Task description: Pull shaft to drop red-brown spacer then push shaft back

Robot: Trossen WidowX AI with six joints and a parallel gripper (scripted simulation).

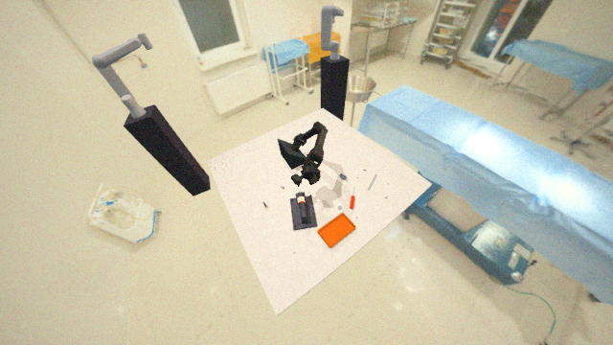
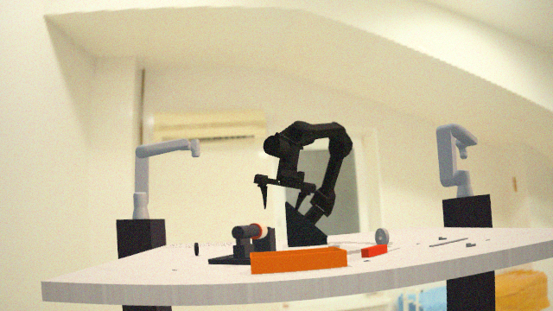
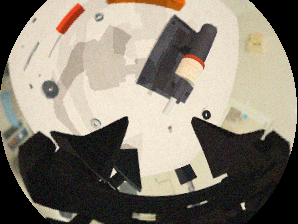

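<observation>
My gripper tip is now 8 cm short of the grey shaft, 6 cm to the left of it and 5 cm above it. From my gripper tip the other things lie so: round grey disc 1 cm ahead, 31 cm to the left, 10 cm below; red-brown spacer 10 cm ahead, 7 cm to the right, 5 cm below; small black ring 4 cm behind, 28 cm to the right, 11 cm below.
</observation>
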